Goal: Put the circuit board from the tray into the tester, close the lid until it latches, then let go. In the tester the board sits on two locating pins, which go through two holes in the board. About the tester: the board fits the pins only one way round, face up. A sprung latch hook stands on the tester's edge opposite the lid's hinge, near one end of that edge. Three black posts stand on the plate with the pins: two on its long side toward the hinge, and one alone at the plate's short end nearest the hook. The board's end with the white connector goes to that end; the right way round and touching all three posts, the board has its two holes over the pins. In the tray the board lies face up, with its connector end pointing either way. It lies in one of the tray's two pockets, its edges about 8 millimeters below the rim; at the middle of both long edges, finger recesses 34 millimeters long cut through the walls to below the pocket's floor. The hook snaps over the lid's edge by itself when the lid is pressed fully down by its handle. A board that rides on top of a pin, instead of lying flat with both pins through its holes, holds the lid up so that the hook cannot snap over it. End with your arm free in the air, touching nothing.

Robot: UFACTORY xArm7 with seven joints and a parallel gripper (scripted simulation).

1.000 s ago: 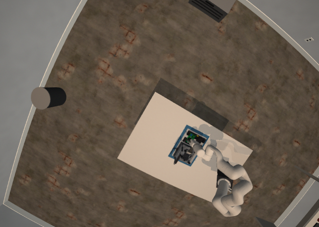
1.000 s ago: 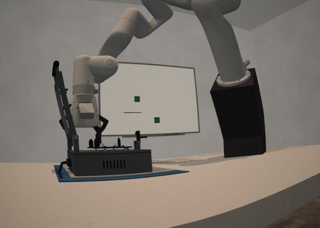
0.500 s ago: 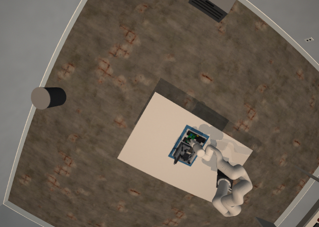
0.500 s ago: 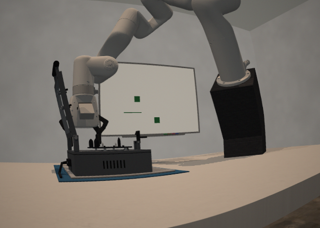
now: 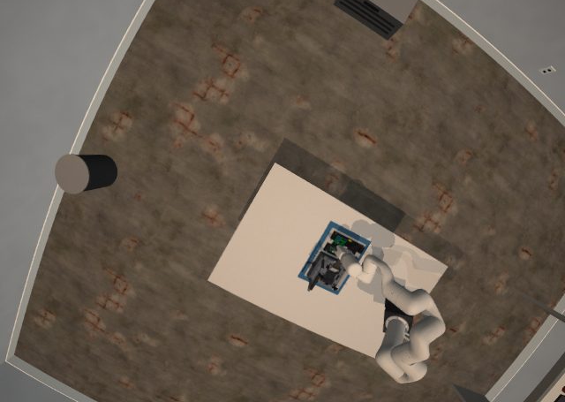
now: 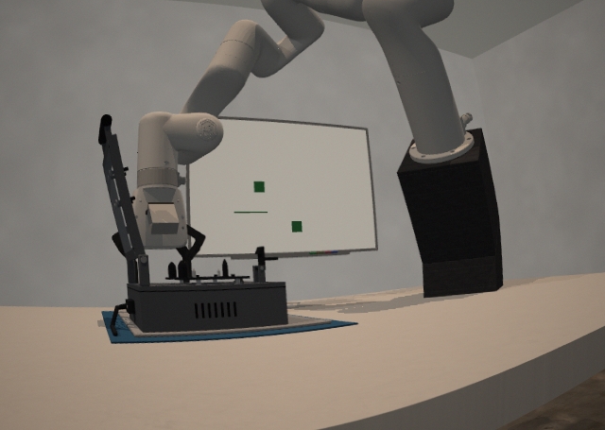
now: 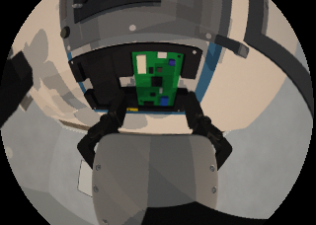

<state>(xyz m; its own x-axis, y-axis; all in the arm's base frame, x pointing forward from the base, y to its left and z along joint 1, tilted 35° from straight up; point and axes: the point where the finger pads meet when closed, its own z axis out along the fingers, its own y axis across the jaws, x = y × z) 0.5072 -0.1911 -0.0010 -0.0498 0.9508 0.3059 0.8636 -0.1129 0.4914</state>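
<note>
My gripper is now 4 cm above the green circuit board. Round my hand: lid 8 cm ahead, 17 cm to the left, 12 cm above; then latch hook 11 cm behind, 22 cm to the left, 2 cm above.
</note>
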